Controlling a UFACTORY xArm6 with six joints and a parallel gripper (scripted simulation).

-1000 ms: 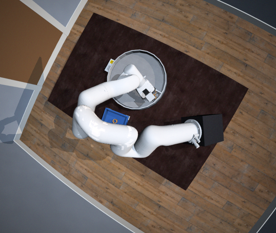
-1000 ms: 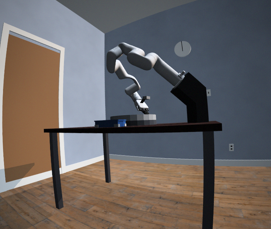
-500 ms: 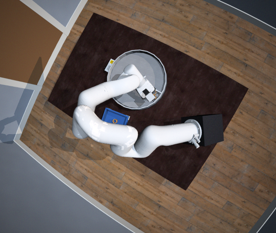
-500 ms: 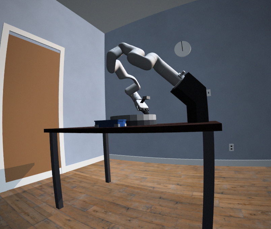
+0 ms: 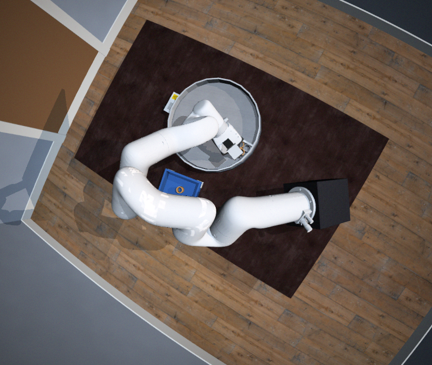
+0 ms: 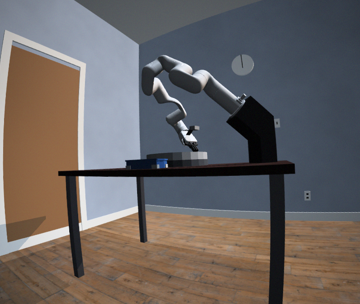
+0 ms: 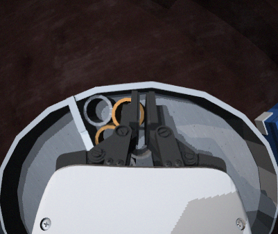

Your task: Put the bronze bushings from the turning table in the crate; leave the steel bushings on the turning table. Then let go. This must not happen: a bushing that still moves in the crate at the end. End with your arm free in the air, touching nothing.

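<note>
Right now my hand is 330 mm to the right of the crate, 80 mm above it and 40 mm short of it. Round my hand: round grey turning table (180 mm ahead, 50 mm below, 10 mm to the left).
</note>
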